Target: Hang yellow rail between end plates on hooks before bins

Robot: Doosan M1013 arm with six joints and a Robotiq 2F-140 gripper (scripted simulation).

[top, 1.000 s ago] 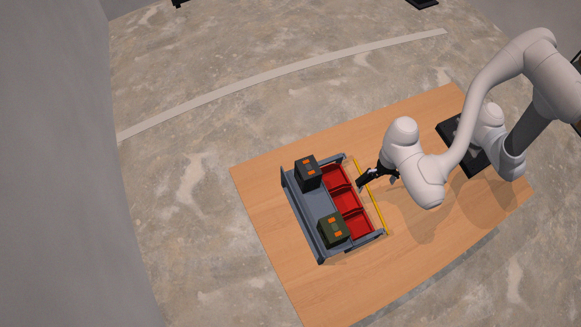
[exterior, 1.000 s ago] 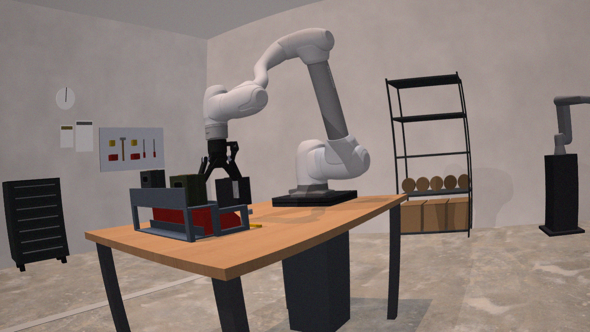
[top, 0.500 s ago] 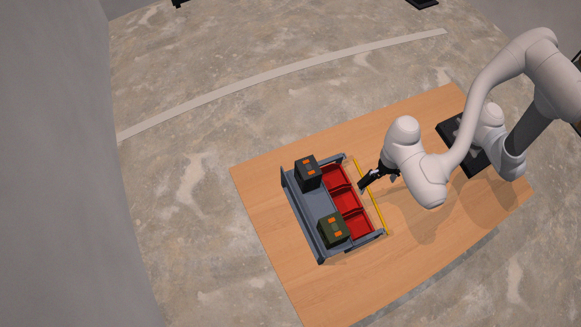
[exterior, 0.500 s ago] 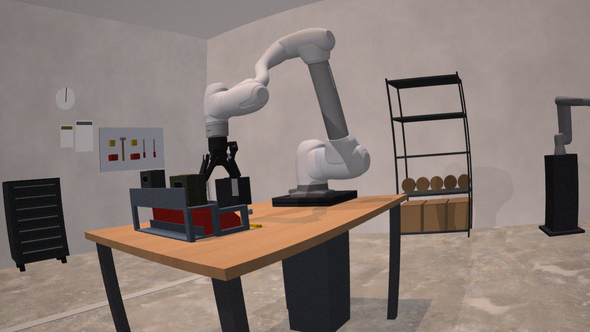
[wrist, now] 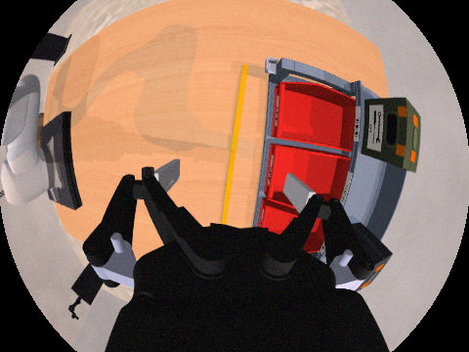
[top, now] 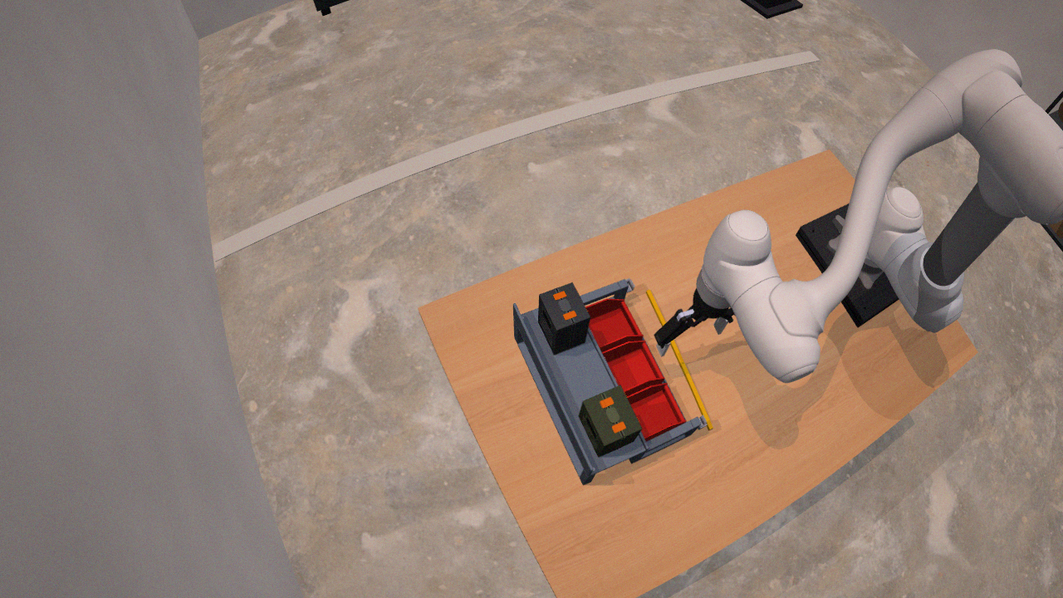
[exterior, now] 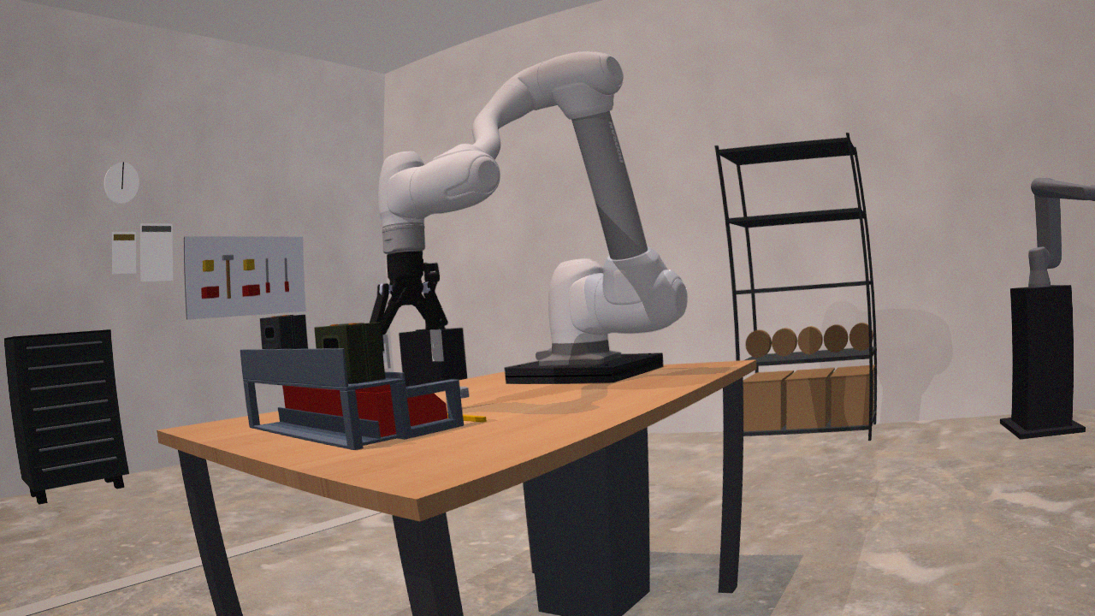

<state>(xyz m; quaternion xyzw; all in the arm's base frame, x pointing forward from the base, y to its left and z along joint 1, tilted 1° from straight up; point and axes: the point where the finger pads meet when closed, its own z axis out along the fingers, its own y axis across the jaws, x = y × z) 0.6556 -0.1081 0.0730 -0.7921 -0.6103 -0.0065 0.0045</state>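
My gripper is now 11 cm above the yellow rail. From my hand the other things lie so: green box (27 cm ahead, 5 cm to the left, 4 cm above); rack bar (6 cm ahead, 2 cm to the right, 11 cm below); black box (22 cm ahead, 18 cm to the right, 5 cm above).
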